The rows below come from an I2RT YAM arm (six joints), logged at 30 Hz.
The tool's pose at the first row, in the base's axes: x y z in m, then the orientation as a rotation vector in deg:
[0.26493 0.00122 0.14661 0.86 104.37 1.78]
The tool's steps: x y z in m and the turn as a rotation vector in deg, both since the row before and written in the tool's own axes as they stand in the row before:
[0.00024 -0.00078 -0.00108 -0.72 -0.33 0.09]
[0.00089 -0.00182 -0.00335 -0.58 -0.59 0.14]
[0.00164 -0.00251 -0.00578 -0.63 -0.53 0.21]
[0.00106 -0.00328 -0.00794 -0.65 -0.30 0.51]
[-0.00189 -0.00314 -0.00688 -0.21 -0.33 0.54]
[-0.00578 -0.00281 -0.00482 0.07 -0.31 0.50]
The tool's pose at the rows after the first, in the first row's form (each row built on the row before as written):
[0.26383 0.00043 0.14662 0.44 104.03 2.49]
[0.26040 -0.00145 0.14651 0.17 103.43 3.11]
[0.25447 -0.00411 0.14616 -0.07 102.88 3.82]
[0.24662 -0.00771 0.14675 -0.07 102.56 4.76]
[0.24047 -0.01132 0.14991 0.28 102.23 5.33]
[0.23714 -0.01473 0.15638 0.79 101.93 5.62]

